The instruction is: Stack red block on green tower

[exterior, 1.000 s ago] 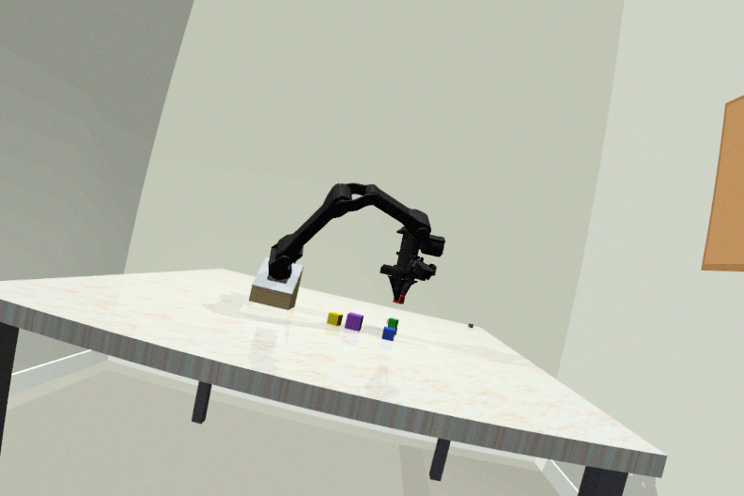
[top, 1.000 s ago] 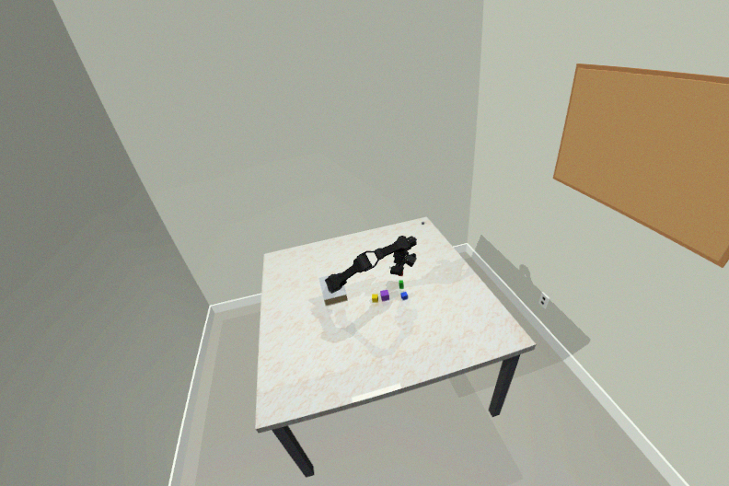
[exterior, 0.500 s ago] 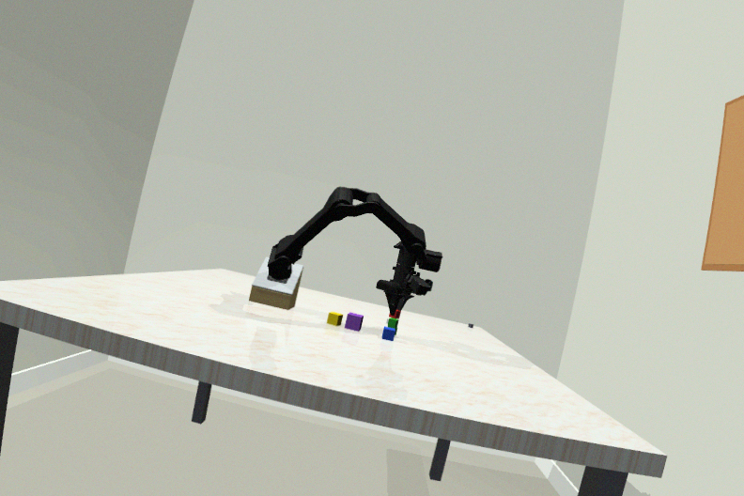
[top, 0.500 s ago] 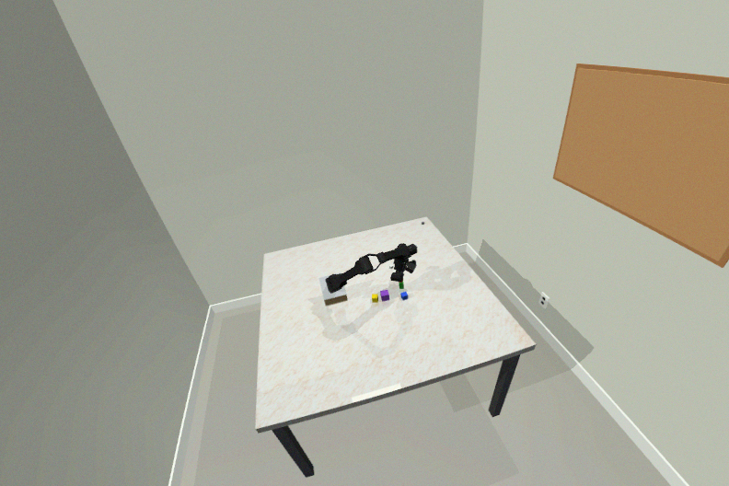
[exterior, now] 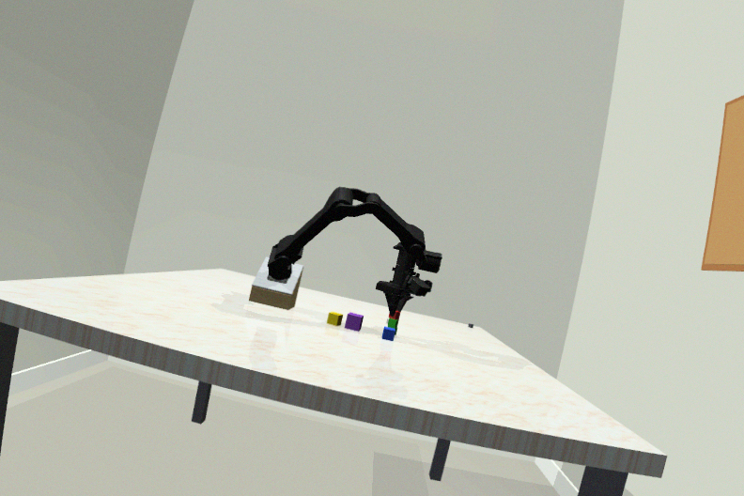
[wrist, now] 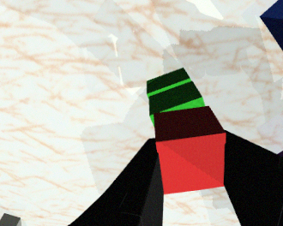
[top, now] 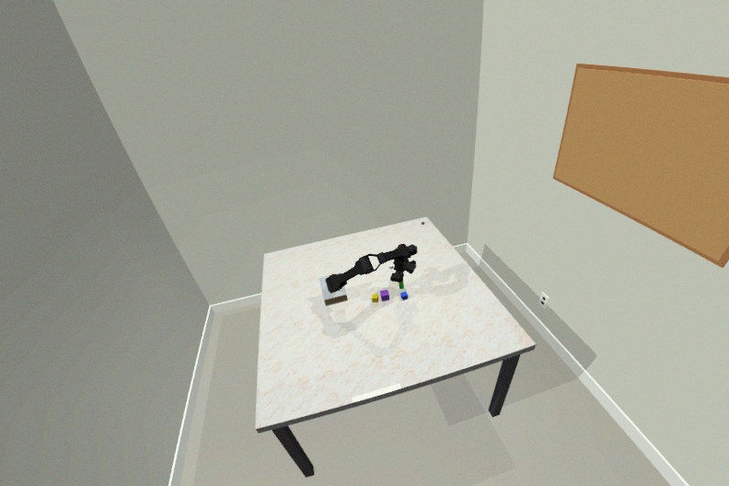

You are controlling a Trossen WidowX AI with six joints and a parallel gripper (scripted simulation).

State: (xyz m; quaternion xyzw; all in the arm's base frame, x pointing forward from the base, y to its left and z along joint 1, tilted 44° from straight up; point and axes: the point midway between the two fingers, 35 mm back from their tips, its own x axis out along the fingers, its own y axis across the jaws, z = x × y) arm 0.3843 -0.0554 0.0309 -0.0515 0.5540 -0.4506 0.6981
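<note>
Now: gripper tip right at the red block. Round my gripper tip: yellow block (17 cm behind, 4 cm to the right, 4 cm below); then purple block (12 cm behind, 5 cm to the right, 3 cm below); then blue block (9 cm to the right, 4 cm below, 1 cm behind).
</note>
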